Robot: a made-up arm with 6 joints. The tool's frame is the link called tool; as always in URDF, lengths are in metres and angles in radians. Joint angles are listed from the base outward. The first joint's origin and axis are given. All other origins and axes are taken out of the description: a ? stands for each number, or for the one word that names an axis. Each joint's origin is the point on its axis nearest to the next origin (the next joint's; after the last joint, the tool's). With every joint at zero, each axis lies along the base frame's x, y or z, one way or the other. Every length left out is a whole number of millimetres.
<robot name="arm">
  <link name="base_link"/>
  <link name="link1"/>
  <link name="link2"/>
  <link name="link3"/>
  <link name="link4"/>
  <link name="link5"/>
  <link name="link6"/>
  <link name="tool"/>
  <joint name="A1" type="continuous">
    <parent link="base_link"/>
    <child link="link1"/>
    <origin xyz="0.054 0 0.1"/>
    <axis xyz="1 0 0"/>
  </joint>
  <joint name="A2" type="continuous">
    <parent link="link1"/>
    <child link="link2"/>
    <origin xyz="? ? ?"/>
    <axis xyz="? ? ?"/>
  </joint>
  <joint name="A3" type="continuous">
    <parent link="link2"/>
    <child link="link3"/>
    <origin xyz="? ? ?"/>
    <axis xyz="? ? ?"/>
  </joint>
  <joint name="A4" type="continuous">
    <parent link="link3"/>
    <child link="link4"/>
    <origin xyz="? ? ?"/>
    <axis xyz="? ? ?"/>
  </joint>
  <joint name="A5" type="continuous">
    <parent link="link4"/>
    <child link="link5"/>
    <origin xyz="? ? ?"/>
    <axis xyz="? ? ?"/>
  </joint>
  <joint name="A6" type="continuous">
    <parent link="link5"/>
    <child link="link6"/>
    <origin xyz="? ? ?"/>
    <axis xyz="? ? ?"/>
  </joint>
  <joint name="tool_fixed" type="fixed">
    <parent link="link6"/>
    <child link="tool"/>
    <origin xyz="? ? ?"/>
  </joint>
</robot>
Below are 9 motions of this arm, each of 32 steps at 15 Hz.
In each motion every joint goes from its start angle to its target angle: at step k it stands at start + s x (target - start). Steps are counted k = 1, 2, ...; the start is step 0. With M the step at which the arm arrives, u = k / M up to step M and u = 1 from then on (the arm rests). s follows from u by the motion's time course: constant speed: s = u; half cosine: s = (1 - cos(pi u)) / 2; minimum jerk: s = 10 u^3 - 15 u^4 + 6 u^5.
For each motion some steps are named. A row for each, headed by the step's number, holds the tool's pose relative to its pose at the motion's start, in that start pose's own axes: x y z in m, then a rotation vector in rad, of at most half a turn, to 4 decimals.
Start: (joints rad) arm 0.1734 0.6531 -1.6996 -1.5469 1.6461 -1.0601
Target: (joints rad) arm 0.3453 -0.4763 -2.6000 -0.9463 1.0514 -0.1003
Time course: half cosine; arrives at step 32
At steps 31, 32:
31: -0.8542 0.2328 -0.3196 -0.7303 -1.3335 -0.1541
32: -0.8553 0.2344 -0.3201 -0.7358 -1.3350 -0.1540

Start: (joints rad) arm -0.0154 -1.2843 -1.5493 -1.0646 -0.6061 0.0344
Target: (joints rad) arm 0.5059 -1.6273 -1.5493 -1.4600 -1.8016 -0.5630
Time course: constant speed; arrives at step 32
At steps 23, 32:
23: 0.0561 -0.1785 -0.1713 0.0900 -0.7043 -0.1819
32: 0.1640 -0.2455 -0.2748 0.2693 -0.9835 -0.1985

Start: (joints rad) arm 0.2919 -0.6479 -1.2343 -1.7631 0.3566 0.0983
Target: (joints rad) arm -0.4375 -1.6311 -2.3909 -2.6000 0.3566 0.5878
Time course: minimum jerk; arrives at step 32
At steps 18, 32:
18: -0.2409 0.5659 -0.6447 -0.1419 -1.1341 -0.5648
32: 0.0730 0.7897 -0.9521 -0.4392 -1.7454 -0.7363

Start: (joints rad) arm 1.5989 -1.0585 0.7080 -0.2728 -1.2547 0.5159
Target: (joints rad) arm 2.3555 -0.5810 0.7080 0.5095 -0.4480 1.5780
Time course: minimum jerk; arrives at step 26
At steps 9, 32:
9: 0.0688 -0.0312 0.0052 0.3697 0.2013 0.2523
32: 0.1281 0.1190 -0.1290 1.7914 -0.1781 0.7782

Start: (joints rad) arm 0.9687 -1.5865 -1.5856 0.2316 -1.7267 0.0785
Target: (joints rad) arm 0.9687 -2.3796 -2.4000 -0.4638 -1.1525 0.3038
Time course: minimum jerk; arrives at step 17
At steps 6, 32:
6: 0.2058 0.0181 0.0717 -0.0920 0.3653 0.2306
32: 0.7256 0.2924 -0.1584 -0.1934 1.2623 1.0354

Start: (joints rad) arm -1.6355 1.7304 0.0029 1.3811 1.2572 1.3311
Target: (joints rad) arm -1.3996 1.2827 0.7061 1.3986 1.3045 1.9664
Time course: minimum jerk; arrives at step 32
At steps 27, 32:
27: 0.1345 0.0542 -0.2685 -0.7051 -0.1887 0.2672
32: 0.1411 0.0525 -0.2755 -0.7293 -0.1830 0.2710

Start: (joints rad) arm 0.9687 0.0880 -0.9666 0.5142 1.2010 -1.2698
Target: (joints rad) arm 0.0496 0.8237 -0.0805 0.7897 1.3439 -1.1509
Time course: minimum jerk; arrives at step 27
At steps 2, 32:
2: 0.0007 0.0008 -0.0007 0.0003 -0.0032 0.0004
32: 0.2632 0.2306 0.1653 -0.4898 -0.8885 0.4246

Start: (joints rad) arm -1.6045 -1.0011 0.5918 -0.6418 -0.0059 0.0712
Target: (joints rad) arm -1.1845 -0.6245 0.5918 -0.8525 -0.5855 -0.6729
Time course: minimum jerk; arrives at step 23
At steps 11, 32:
11: -0.0932 0.0316 0.0080 -0.0541 -0.0246 -0.3726
32: -0.1866 0.0893 -0.0020 -0.0994 -0.0772 -0.7791

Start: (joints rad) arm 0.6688 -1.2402 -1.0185 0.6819 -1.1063 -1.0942
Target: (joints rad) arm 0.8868 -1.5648 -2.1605 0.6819 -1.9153 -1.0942
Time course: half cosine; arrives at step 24
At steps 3, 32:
3: 0.0074 0.0158 0.0058 -0.0099 -0.0054 0.0205
32: 0.1928 0.4040 -0.1210 -0.0639 0.2442 0.6234

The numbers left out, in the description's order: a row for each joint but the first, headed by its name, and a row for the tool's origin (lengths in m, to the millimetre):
A2: xyz 0 0.049 -0.477, axis 0 0 1
A3: xyz -0.126 -0.057 0, axis 1 0 0
A4: xyz 0 -0.109 0.191, axis 0 0 1
A5: xyz -0.001 -0.293 0, axis 0 1 0
A6: xyz -0.28 0 0.173, axis 0 0 1
tool: xyz 0.017 -0.158 0

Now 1 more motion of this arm.
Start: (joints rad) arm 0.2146 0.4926 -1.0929 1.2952 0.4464 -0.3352
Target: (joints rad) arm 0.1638 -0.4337 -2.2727 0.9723 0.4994 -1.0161
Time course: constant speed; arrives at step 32
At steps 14, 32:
14: 0.1577 0.0196 0.1961 -0.0640 0.7161 -0.3941
32: 0.6511 0.0546 0.2145 -0.6126 1.4583 -0.4835

